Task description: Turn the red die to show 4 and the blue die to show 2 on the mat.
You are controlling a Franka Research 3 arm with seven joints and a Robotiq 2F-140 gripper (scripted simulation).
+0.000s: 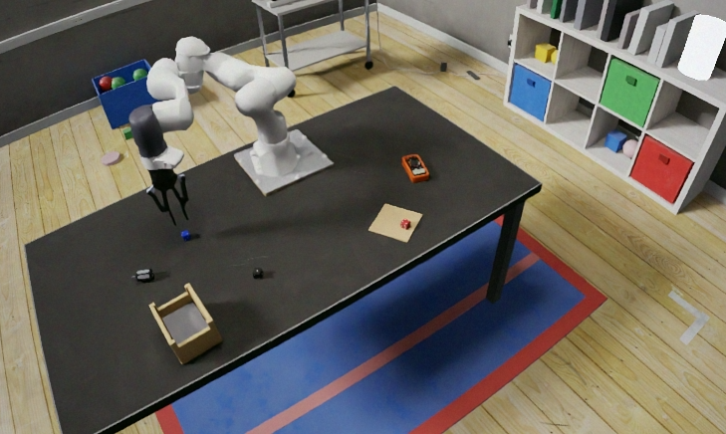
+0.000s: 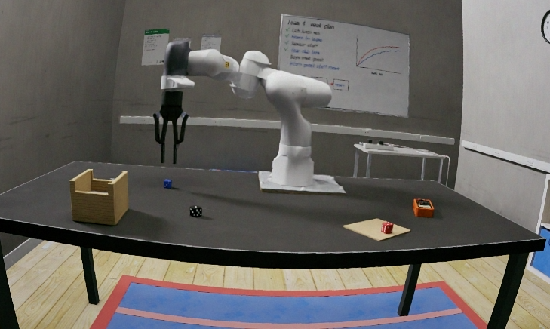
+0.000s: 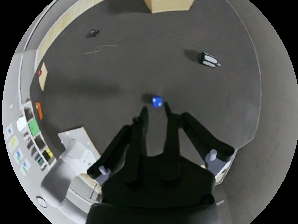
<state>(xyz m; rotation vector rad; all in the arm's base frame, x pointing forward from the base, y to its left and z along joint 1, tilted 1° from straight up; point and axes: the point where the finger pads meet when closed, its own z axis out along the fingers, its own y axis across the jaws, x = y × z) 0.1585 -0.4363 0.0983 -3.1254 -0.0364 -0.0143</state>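
The blue die lies 10 cm below my hand. The rest, counted from my hand: dark object 19 cm to the right, 10 cm below, 10 cm ahead; black die 30 cm ahead, 15 cm to the left, 10 cm below; wooden box 39 cm ahead, 12 cm to the right, 7 cm below.
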